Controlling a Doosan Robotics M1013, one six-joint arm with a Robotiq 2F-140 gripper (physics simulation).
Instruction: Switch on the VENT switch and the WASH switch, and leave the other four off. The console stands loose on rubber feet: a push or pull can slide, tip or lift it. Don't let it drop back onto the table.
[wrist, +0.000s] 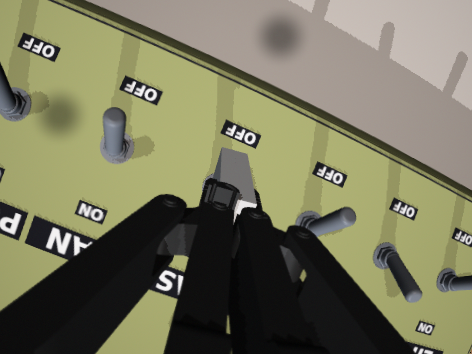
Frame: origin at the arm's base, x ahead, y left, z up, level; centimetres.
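Seen in the pictures: gripper, between the fingertips: (228, 171).
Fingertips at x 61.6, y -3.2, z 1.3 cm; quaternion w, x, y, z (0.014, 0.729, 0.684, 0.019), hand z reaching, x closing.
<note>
Offsets run from my fingertips to a thing's middle. "spot": to the spot under its first point. Level surfaces: height alone.
My gripper (228, 171) is shut and empty, its grey tips over the third toggle position, just below that OFF label @[spot: dx -1.4, dy +0.6, dz -3.5 cm] (241, 133). The tips and linkage hide that lever, so its position cannot be told. The partly hidden label @[dx +8.7, dy -1.6, dz +0.8 cm] (167, 282) below reads like WASH. The fifth toggle @[spot: dx +4.7, dy +13.5, dz +1.2 cm] (401, 275) leans to the lower right, toward its ON label @[spot: dx +10.9, dy +20.0, dz -0.2 cm] (425, 327); the name label under it is cut off, so I cannot tell whether it says VENT. The fourth toggle @[spot: dx +1.6, dy +6.8, dz +1.1 cm] (330, 222) leans right. The second toggle @[spot: dx -1.6, dy -6.4, dz +1.6 cm] (115, 131) leans toward its OFF label (141, 90).
The green console (185, 105) crosses the view diagonally. Another toggle @[spot: dx -2.0, dy -13.5, dz +0.0 cm] (7, 95) is cut by the left edge, and one @[spot: dx +6.2, dy +20.5, dz -0.9 cm] (452, 281) by the right edge, leaning right. Beyond the console's long edge lies the table @[dz -10.8 cm] (210, 35), with shadows of levers.
</note>
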